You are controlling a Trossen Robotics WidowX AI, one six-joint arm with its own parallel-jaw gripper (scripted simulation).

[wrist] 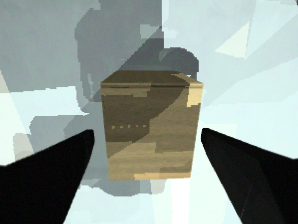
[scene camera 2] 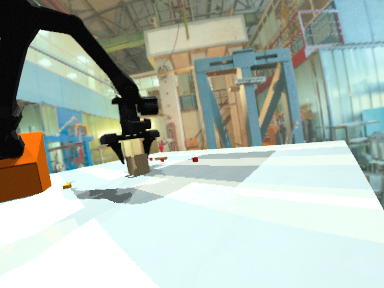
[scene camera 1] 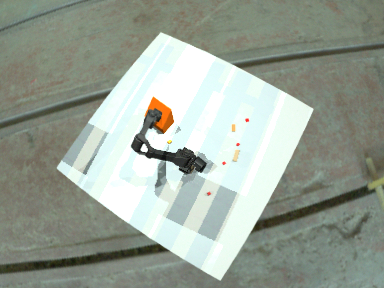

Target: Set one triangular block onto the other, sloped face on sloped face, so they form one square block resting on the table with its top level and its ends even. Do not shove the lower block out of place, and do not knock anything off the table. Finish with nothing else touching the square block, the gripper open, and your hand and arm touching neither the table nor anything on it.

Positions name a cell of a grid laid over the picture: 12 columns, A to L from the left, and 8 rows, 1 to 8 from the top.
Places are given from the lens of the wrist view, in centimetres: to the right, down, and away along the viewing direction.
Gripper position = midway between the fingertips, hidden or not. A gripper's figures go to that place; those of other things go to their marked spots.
gripper (wrist: F5): 0, 2, 12
triangular block (wrist: G5): 0, 1, 9
